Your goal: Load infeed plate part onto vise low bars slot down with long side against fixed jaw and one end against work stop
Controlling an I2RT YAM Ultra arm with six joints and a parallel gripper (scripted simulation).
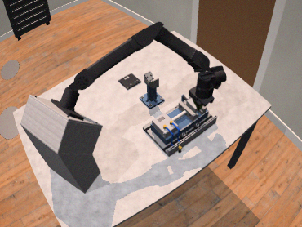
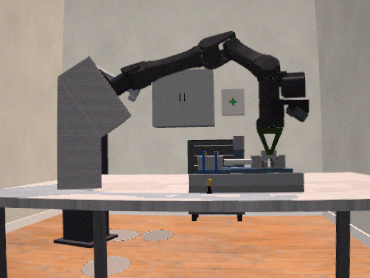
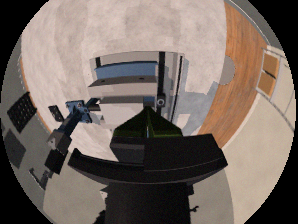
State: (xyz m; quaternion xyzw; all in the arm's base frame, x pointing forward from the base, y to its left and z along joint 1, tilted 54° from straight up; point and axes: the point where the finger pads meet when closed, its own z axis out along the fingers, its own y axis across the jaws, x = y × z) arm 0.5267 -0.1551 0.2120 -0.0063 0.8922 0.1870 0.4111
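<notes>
Now: the grey part 3 cm to the left of my hand, 2 cm below it and 1 cm behind it. Also, from my hand: fixed jaw (4 cm to the left, 3 cm below, 2 cm ahead); then moving jaw (4 cm behind, 3 cm to the left, 3 cm below); then air cylinder rod (10 cm behind, 3 cm below, 1 cm to the left).
</notes>
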